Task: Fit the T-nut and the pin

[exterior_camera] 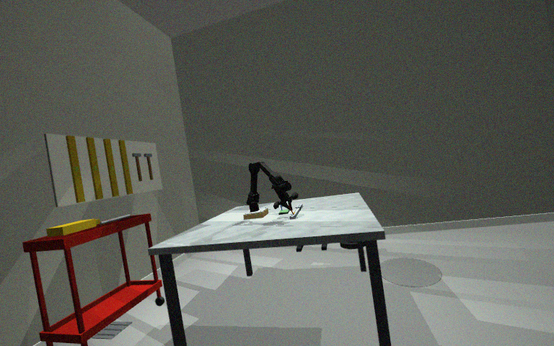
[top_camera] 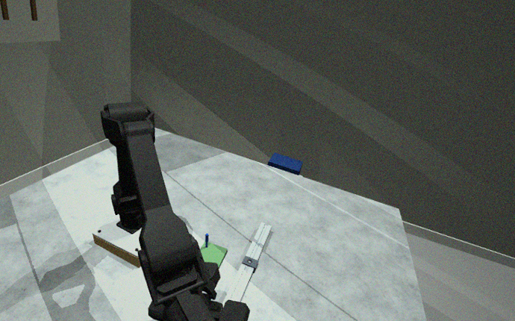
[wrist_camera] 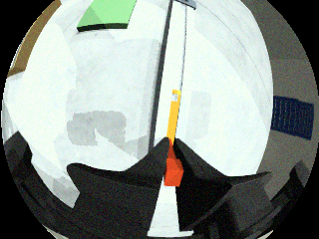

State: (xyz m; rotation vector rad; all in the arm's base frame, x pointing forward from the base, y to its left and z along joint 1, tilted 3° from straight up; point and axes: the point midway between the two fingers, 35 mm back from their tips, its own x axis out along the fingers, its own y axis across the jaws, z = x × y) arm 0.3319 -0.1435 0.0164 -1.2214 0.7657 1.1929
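Now: gripper tip 20 mm to the right of the brass T-nut. Also, from my gripper tip: aluminum rail: 190 mm to the left, 30 mm below; then blue pin: 140 mm behind, 200 mm to the left, 20 mm below; then green tray: 120 mm behind, 190 mm to the left, 40 mm below.
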